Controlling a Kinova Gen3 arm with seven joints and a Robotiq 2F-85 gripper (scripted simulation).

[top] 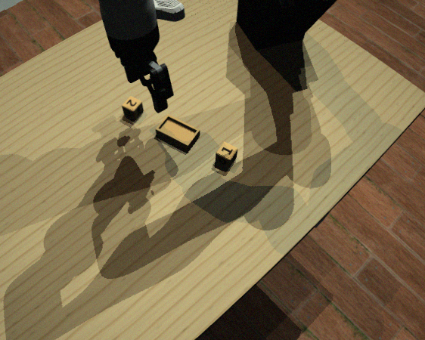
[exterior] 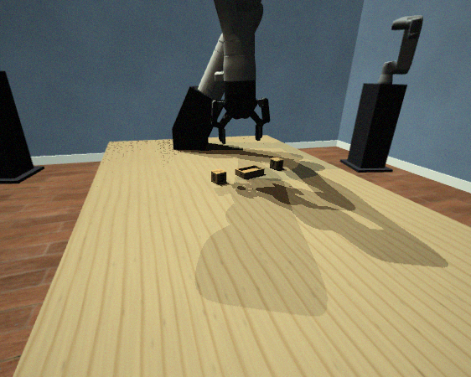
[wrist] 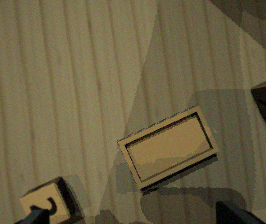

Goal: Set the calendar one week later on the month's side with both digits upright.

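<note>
The cube is 90 mm below my hand, 60 mm to the right of it and 20 mm ahead of it. Round my hand: wooden tray 100 mm below, 40 mm behind, 30 mm to the left.
</note>
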